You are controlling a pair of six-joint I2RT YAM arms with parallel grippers.
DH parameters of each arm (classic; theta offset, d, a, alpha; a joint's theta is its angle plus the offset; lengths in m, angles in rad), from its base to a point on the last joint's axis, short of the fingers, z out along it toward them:
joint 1: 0 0.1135 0.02 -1.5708
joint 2: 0 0 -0.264 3.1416
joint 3: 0.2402 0 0.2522 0
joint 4: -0.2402 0 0.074 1.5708
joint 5: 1.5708 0 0 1.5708
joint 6: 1.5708 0.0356 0 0
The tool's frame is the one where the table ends.
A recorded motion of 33 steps. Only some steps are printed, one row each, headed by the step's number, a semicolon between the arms.
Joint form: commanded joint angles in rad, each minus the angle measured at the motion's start. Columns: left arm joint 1, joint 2, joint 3, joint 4, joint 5, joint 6; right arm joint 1, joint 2, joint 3, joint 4, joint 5, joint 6.
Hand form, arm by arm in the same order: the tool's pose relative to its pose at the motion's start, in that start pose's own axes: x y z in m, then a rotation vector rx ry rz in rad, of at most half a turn. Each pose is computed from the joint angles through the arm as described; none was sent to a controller.
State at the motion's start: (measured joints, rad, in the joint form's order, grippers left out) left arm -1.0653 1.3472 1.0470 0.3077 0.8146 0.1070; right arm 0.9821 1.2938 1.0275 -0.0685 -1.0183 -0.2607
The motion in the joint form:
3: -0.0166 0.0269 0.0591 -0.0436 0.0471 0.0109; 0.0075 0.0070 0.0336 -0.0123 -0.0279 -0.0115
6: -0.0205 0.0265 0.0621 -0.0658 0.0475 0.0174; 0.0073 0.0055 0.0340 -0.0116 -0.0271 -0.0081
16: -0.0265 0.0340 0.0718 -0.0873 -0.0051 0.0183; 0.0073 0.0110 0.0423 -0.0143 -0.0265 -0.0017
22: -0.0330 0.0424 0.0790 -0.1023 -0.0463 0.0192; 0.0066 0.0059 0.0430 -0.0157 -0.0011 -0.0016
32: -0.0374 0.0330 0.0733 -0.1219 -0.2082 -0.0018; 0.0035 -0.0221 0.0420 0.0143 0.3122 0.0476
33: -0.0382 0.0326 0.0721 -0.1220 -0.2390 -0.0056; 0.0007 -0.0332 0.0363 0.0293 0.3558 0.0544
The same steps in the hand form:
3: -0.0084 0.0006 0.0085 0.0642 0.0004 0.0024; -0.0091 0.0005 0.0014 -0.0324 -0.0143 -0.0250
6: -0.0075 -0.0005 0.0092 0.0699 0.0123 -0.0050; -0.0096 0.0007 0.0011 -0.0311 -0.0153 -0.0238
16: -0.0063 0.0011 0.0119 0.0252 0.0317 -0.0173; -0.0109 -0.0005 0.0016 -0.0305 -0.0151 -0.0175
22: -0.0046 0.0023 0.0147 -0.0078 0.0480 -0.0269; -0.0120 -0.0004 0.0006 -0.0047 -0.0110 -0.0209
32: -0.0030 0.0050 0.0133 -0.1631 0.0805 -0.0541; -0.0187 -0.0065 -0.0064 0.3119 0.0234 -0.0132
33: -0.0025 0.0057 0.0132 -0.1929 0.0848 -0.0575; -0.0205 -0.0063 -0.0091 0.3604 0.0178 -0.0203

